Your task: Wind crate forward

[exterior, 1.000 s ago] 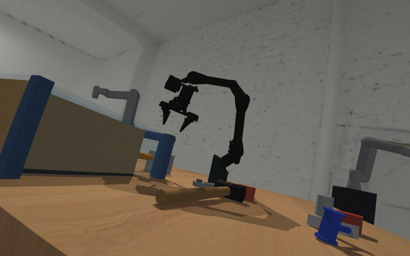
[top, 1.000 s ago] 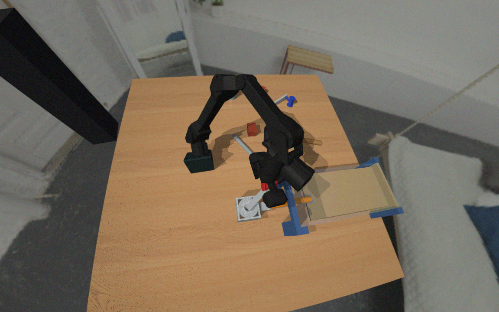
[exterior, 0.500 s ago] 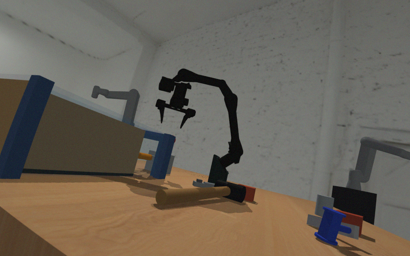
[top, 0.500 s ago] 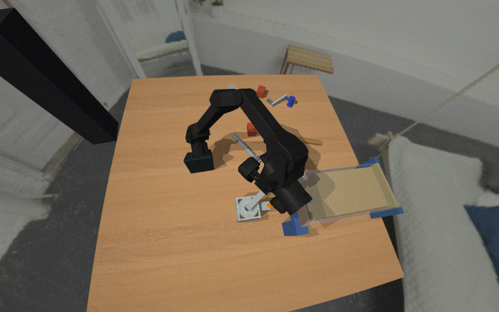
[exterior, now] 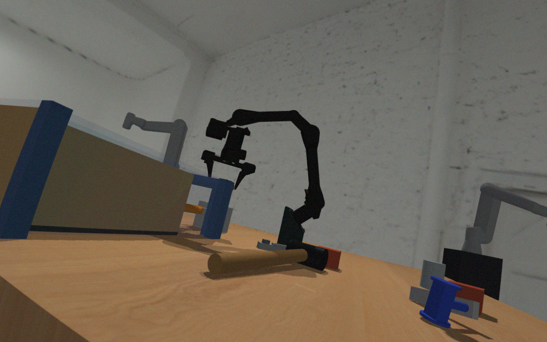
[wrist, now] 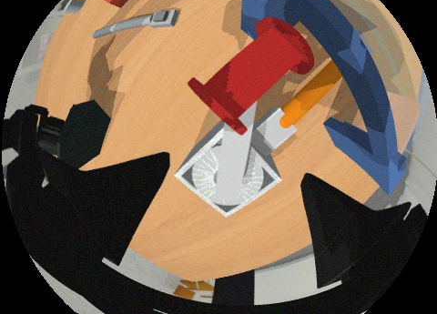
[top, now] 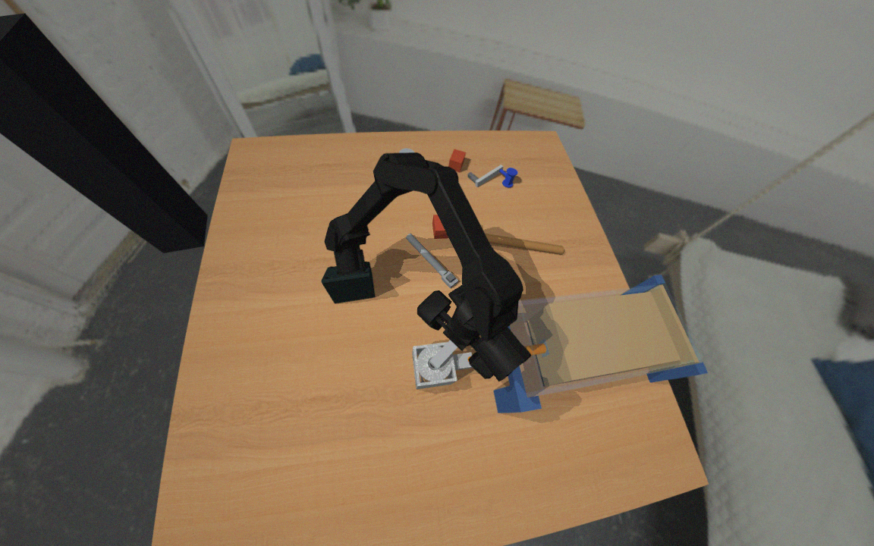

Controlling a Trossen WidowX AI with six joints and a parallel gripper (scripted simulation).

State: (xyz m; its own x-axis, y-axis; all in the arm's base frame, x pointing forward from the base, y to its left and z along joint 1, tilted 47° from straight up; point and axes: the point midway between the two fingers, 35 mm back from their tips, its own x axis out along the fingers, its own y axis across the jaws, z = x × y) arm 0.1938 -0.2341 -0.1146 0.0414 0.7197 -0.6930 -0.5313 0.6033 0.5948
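Right now the red-knobbed winch handle is 1 cm ahead of my gripper tip, 1 cm to the left of it and 4 cm below it. Also, from my gripper tip: winch: 6 cm behind, 3 cm to the right, 12 cm below; then red knob: 5 cm ahead, 3 cm to the left, 2 cm below; then blue steel frame: 11 cm ahead, 4 cm to the right, 5 cm below.
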